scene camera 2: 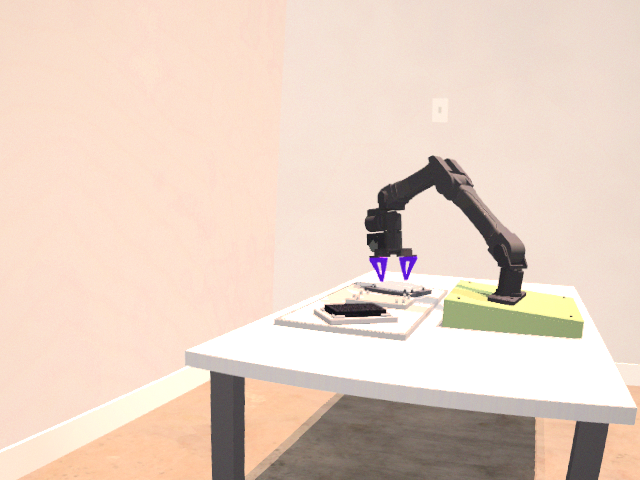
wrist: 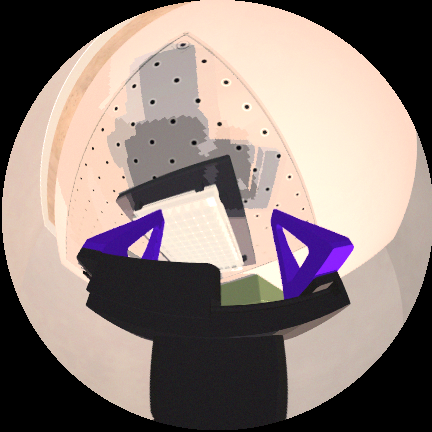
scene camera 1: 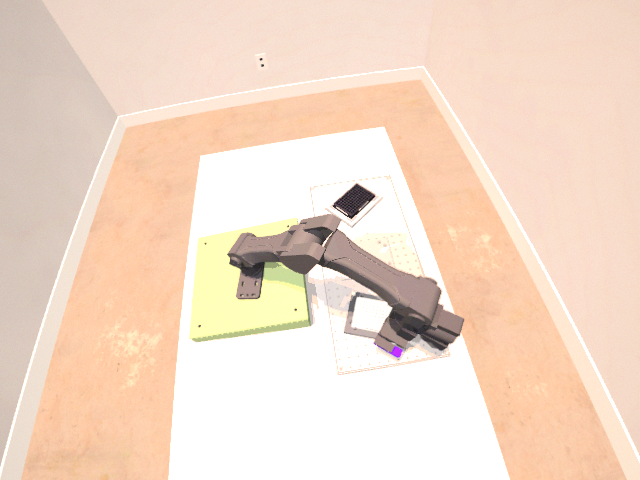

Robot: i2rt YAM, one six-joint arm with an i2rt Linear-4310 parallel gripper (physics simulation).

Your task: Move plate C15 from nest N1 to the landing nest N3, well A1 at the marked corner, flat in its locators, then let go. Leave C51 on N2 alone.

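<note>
A white well plate (scene camera 1: 369, 313) (scene camera 2: 395, 285) (wrist: 195, 230) lies in the dark nest (scene camera 1: 360, 332) (wrist: 227, 175) and looks flat; its corner marks cannot be read. A black well plate (scene camera 1: 355, 200) (scene camera 2: 355, 309) rests on a white nest (scene camera 1: 369, 208) (scene camera 2: 356, 319) at the opposite end of the board. A pale nest (scene camera 2: 379, 300) with small pegs stands between them, with no plate on it. No labels are readable. My gripper (scene camera 2: 393, 280) (wrist: 217, 214) is open and empty, purple fingers wide apart, above the dark nest. In the wrist view its left finger hides part of the white plate.
The nests stand on a perforated board (scene camera 1: 343, 356) (scene camera 2: 289, 321) (wrist: 165, 92) on the white table (scene camera 1: 232, 413) (scene camera 2: 310, 361). A yellow-green block (scene camera 1: 222, 310) (scene camera 2: 511, 320) (wrist: 240, 292) carries the arm's base beside the board. The arm passes over the board in scene camera 1.
</note>
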